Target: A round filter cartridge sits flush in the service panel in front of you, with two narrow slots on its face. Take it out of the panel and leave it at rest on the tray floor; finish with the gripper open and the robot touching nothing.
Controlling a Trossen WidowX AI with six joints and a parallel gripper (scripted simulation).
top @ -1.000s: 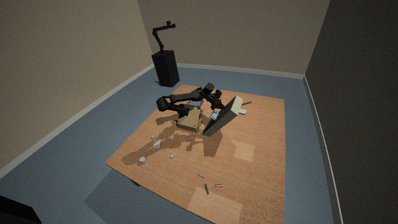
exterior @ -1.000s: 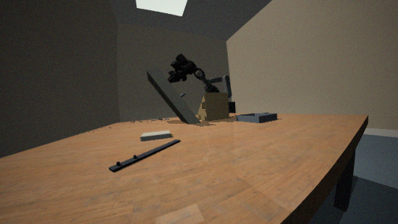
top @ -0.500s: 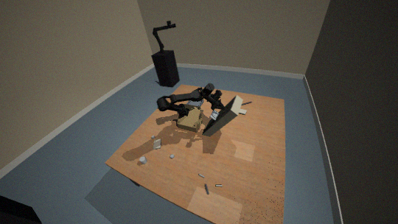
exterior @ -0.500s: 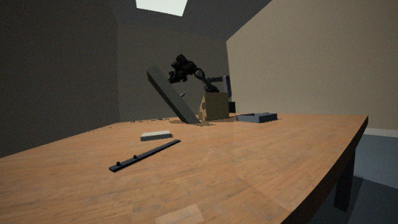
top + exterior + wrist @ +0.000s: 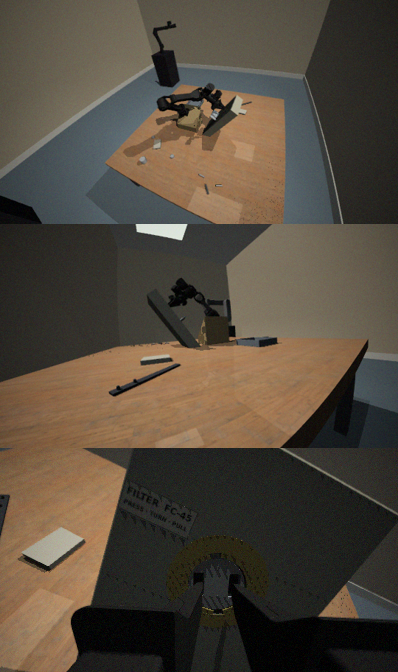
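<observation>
My gripper tip is now 2 cm short of the round grey filter cartridge and 1 cm above it. From my gripper tip the other things lie so: shallow grey tray (42 cm behind, 28 cm to the left, 25 cm below); grey service panel (3 cm behind, 9 cm below).
</observation>
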